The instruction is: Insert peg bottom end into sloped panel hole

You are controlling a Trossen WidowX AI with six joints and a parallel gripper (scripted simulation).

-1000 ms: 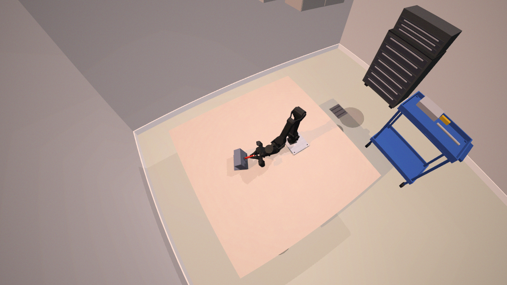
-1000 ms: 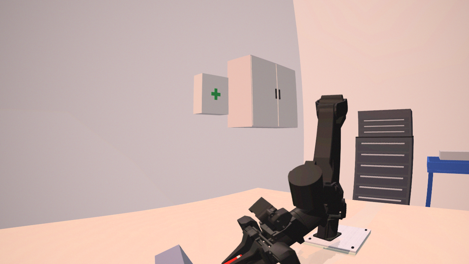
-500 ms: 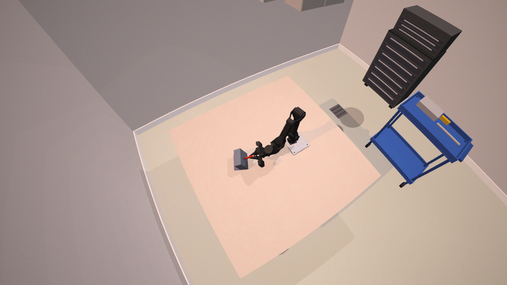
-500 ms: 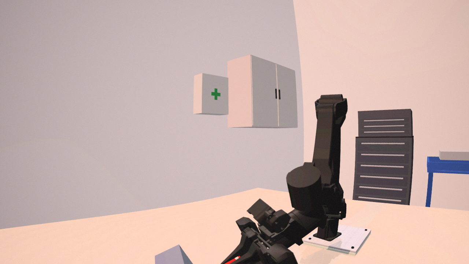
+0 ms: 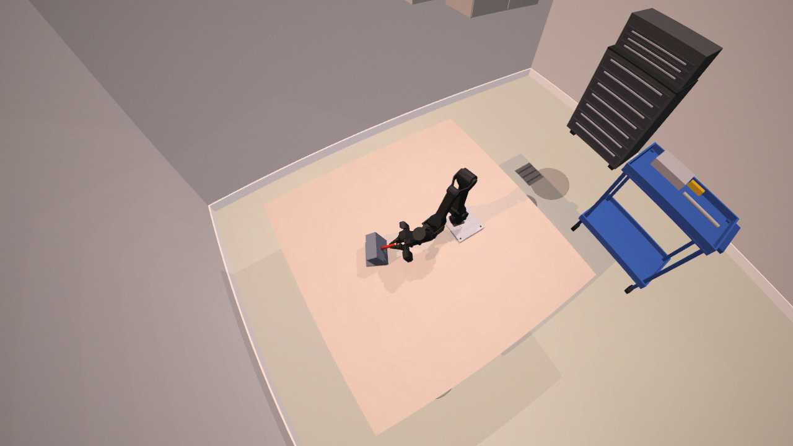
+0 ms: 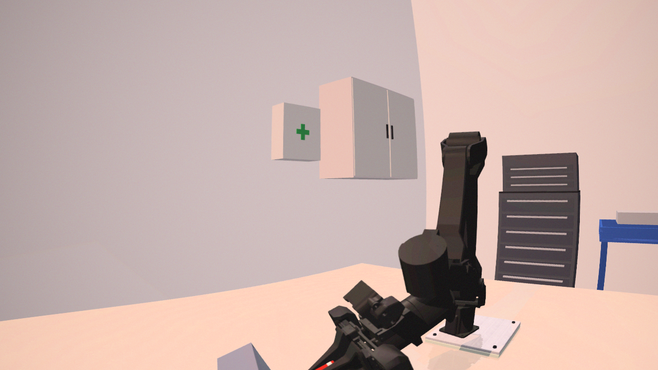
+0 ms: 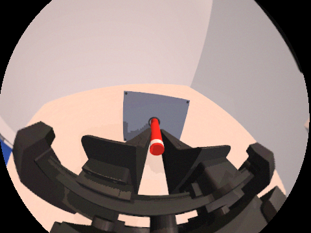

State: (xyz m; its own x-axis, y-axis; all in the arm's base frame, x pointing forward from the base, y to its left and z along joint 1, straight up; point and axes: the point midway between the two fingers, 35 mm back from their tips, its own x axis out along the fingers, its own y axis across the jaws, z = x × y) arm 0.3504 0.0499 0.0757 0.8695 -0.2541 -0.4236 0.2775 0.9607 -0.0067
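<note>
Now: gripper tip 60 mm short of the grey sloped panel, 20 mm to the left of it and 30 mm above it. Round my gripper tip: red peg: 10 mm behind, 10 mm above.
</note>
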